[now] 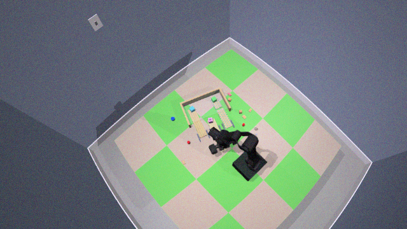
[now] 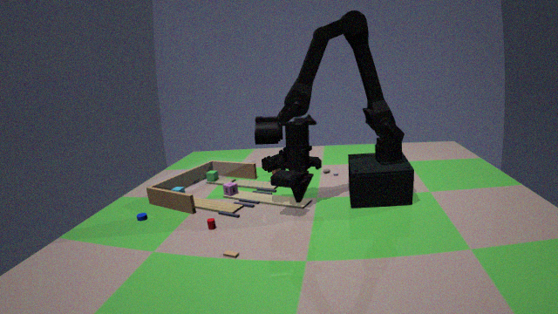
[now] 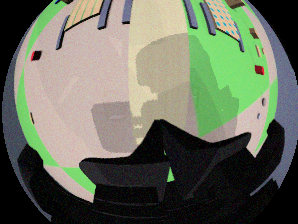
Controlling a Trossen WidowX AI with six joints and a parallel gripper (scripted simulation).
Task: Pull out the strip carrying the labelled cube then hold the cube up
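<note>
The strip is 9 cm ahead of my gripper tip and 5 cm to the right of it. Also, from my gripper tip: blue cylinder: 43 cm ahead, 4 cm to the left; purple labelled cube: 19 cm ahead, 11 cm to the right, 2 cm above.
</note>
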